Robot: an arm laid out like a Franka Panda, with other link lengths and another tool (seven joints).
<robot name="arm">
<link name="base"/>
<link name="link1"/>
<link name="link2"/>
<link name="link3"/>
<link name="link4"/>
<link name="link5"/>
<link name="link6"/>
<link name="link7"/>
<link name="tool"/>
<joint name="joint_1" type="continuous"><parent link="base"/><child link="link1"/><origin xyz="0.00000 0.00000 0.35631" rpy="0.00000 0.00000 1.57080"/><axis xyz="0 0 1"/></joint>
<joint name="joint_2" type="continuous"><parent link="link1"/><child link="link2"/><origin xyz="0.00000 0.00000 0.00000" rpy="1.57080 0.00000 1.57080"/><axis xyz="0 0 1"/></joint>
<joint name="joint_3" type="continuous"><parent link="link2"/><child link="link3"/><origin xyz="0.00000 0.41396 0.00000" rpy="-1.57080 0.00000 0.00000"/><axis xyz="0 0 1"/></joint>
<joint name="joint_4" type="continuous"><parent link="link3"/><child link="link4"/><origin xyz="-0.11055 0.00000 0.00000" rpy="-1.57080 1.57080 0.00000"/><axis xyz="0 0 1"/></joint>
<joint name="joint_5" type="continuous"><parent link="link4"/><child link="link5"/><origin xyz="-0.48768 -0.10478 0.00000" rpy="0.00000 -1.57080 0.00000"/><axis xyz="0 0 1"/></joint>
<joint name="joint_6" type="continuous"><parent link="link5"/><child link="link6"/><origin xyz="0.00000 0.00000 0.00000" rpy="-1.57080 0.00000 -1.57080"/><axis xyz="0 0 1"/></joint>
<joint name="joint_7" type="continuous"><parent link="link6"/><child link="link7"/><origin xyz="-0.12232 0.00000 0.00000" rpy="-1.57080 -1.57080 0.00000"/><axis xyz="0 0 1"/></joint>
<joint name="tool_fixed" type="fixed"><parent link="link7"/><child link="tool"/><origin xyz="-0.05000 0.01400 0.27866" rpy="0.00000 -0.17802 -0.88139"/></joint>
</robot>
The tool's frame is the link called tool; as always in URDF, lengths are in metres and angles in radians. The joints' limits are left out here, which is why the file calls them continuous.
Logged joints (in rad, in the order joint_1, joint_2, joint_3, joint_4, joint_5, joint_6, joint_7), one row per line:
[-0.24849 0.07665 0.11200 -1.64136 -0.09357 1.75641 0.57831]
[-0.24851 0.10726 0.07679 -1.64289 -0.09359 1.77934 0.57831]
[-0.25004 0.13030 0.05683 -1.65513 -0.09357 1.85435 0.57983]
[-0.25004 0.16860 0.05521 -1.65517 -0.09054 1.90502 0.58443]
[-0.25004 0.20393 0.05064 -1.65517 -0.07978 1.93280 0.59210]
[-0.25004 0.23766 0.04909 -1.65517 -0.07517 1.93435 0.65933]
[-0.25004 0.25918 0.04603 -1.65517 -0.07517 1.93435 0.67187]
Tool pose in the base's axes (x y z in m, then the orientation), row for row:
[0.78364 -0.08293 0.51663 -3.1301 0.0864 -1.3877]
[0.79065 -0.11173 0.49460 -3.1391 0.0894 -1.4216]
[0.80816 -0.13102 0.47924 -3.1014 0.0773 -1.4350]
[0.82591 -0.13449 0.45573 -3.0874 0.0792 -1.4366]
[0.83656 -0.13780 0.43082 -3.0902 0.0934 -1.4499]
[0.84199 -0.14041 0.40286 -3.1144 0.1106 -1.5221]
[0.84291 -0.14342 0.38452 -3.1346 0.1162 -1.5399]
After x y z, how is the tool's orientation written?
As angles about the fixed x, y, z axes (roll, pitch, yaw), in radians.
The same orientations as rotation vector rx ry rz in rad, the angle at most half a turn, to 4 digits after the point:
[-2.3644 1.9678 0.0909]
[-2.3338 2.0095 0.1019]
[-2.3041 2.0138 0.0487]
[-2.2931 2.0087 0.0366]
[-2.2737 2.0190 0.0545]
[-2.2028 2.1012 0.0935]
[-2.1917 2.1259 0.1201]

